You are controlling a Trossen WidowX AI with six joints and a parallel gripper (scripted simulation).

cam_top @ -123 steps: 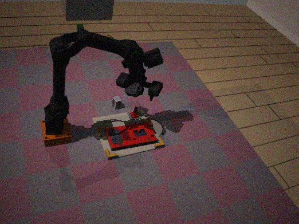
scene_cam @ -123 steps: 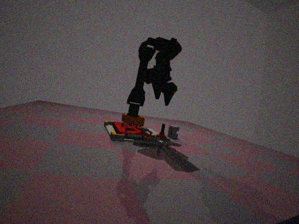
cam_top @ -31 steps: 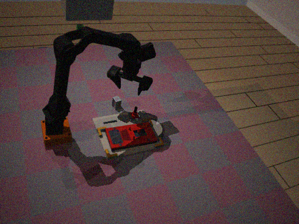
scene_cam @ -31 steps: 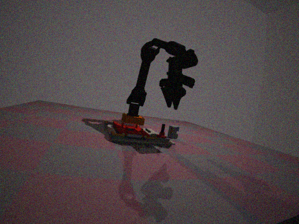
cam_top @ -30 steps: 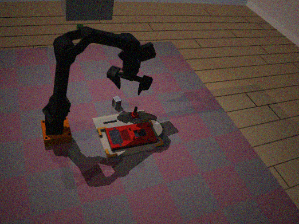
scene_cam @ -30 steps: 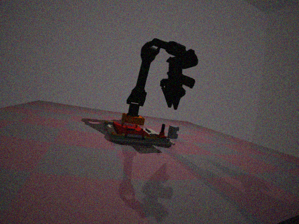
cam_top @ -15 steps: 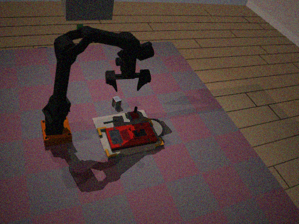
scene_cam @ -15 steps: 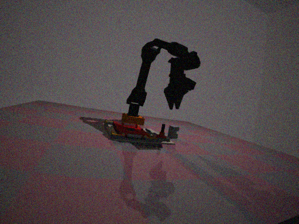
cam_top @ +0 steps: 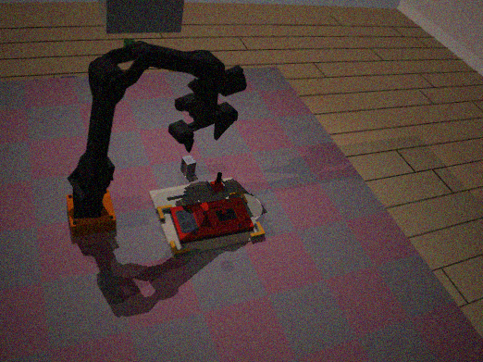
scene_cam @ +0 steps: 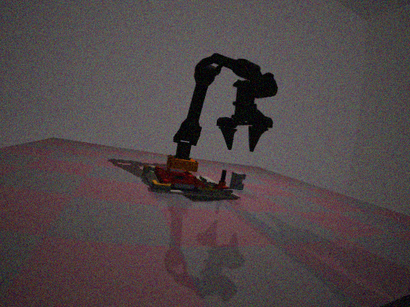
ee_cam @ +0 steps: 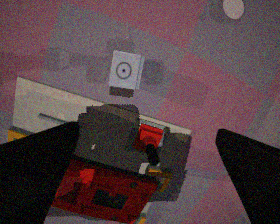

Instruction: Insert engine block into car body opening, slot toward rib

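The grey ribbed engine block is 20 mm behind my gripper tip, 20 mm to the left of it and 100 mm below it. Round my gripper tip: black upright stick 50 mm ahead, 50 mm to the right, 90 mm below.
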